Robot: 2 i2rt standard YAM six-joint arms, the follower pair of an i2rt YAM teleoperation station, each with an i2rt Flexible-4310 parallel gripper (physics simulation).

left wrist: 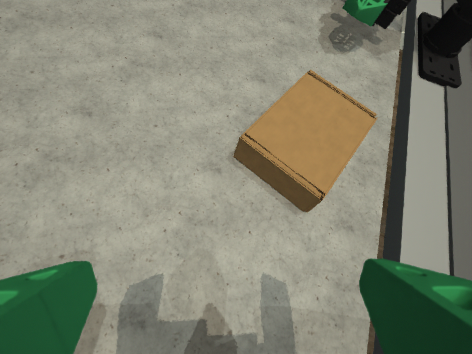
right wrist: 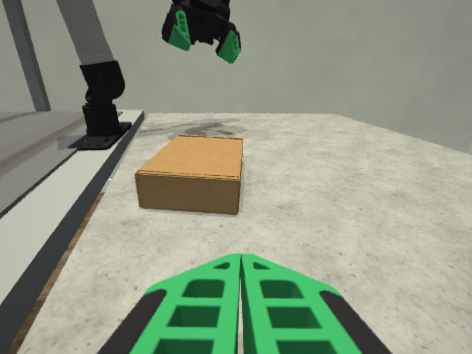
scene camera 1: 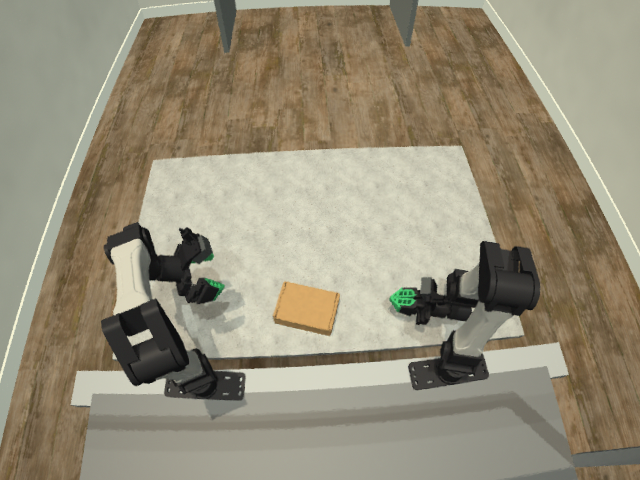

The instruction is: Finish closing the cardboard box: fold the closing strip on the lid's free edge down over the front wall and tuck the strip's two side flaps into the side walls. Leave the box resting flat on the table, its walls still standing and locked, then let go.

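Note:
The cardboard box (scene camera 1: 307, 306) (left wrist: 309, 134) (right wrist: 197, 157) rests flat on the table, its lid lying level over the standing walls. Narrow seams run along the lid's two short sides. No strip or side flap sticks out in these views; whether the flaps sit inside the side walls is hidden. My left gripper (scene camera 1: 216, 272) (left wrist: 229, 272) (right wrist: 212, 55) is open and empty, above the table to the left of the box in scene camera 1, apart from it. My right gripper (scene camera 1: 391, 299) (right wrist: 240, 264) is shut with its fingertips together, to the right of the box and apart from it.
The pale table top (scene camera 1: 320, 206) carries the box. Its front edge runs close to the box. Behind that edge in the right wrist view stands the left arm's base (right wrist: 101, 120). A light mounting rail (scene camera 1: 325, 375) carries both arm bases.

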